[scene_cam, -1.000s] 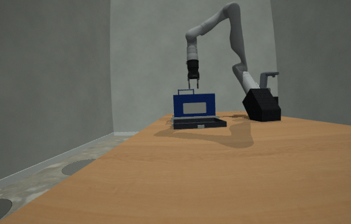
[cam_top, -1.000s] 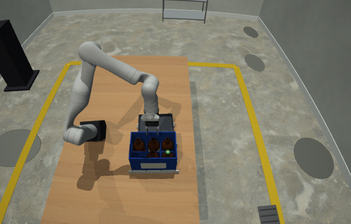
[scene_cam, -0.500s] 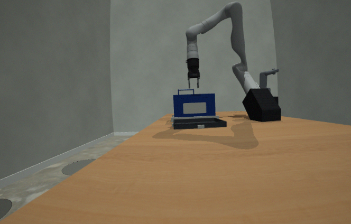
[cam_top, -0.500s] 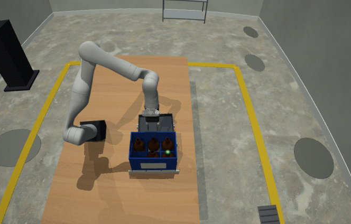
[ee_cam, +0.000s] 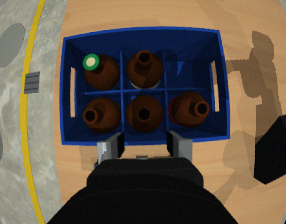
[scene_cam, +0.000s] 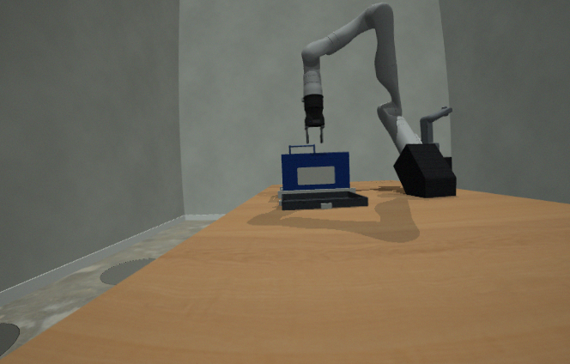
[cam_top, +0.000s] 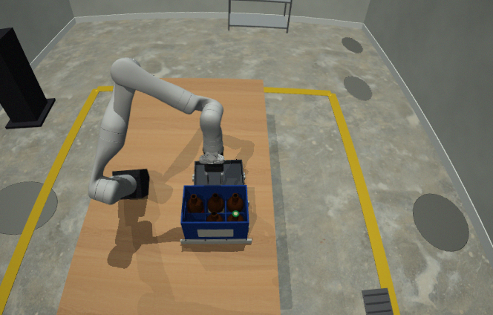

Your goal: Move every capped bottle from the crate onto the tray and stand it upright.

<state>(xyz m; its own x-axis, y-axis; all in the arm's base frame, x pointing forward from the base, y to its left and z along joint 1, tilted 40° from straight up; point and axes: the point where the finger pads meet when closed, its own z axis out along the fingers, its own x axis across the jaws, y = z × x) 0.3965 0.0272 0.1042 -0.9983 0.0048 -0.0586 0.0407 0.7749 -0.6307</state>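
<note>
Right now the brown bottle is 8 cm ahead of my hand, 12 cm to the right of it and 15 cm below it. Also, from my hand: crate: 8 cm to the right, 15 cm below; dark grey tray: 2 cm ahead, 19 cm to the left, 22 cm below.
</note>
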